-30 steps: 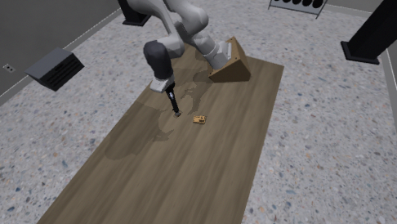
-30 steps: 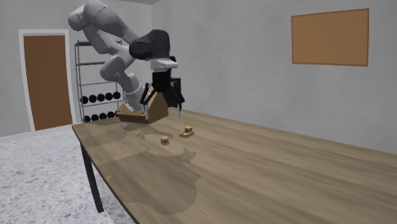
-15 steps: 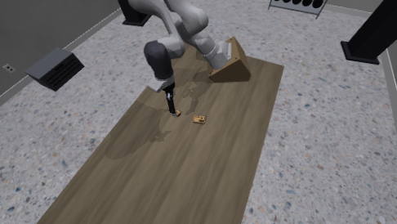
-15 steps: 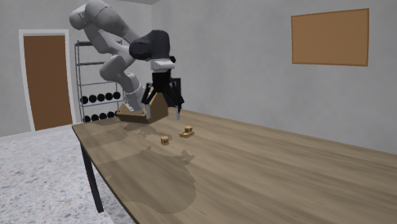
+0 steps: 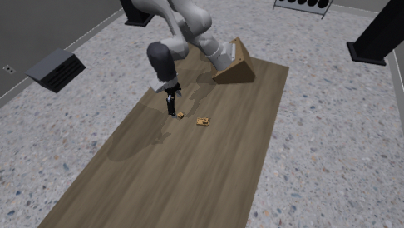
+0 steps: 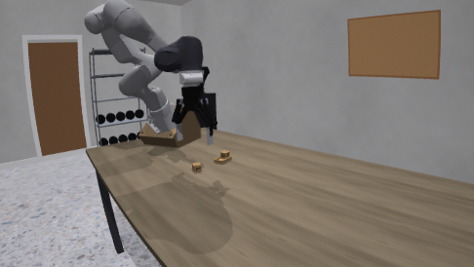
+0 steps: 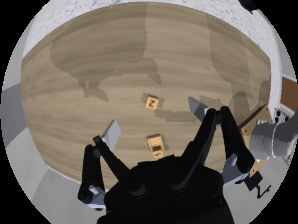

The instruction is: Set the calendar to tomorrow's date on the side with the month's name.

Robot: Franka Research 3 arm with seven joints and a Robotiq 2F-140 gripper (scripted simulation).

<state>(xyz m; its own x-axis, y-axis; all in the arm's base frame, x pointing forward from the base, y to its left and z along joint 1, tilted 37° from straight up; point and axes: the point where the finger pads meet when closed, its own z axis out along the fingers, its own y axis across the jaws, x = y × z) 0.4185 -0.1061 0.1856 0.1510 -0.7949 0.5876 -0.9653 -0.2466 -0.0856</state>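
Right now my hand is 11 cm above the cube. Round my hand: tray (16 cm to the left, 12 cm below).
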